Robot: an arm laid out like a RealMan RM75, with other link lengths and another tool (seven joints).
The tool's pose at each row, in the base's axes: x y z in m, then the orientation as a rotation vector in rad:
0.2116 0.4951 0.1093 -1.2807 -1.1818 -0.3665
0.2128 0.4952 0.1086 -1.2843 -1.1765 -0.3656
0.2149 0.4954 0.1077 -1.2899 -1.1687 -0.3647
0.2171 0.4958 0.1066 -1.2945 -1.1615 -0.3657
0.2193 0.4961 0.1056 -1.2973 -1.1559 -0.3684
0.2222 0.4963 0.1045 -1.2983 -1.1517 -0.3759
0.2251 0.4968 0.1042 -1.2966 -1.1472 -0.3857
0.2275 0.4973 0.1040 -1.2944 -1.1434 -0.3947
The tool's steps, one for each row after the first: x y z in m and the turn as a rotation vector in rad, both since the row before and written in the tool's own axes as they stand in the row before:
0.0000 0.0013 -0.0004 -0.0020 0.0023 0.0048
0.0002 0.0022 -0.0007 -0.0033 0.0034 0.0069
0.0002 0.0024 -0.0005 -0.0036 0.0042 0.0052
0.0002 0.0023 -0.0006 -0.0032 0.0043 0.0026
0.0004 0.0029 -0.0010 -0.0043 0.0060 -0.0016
0.0012 0.0026 -0.0008 -0.0033 0.0082 -0.0037
0.0011 0.0021 -0.0006 -0.0026 0.0075 -0.0039

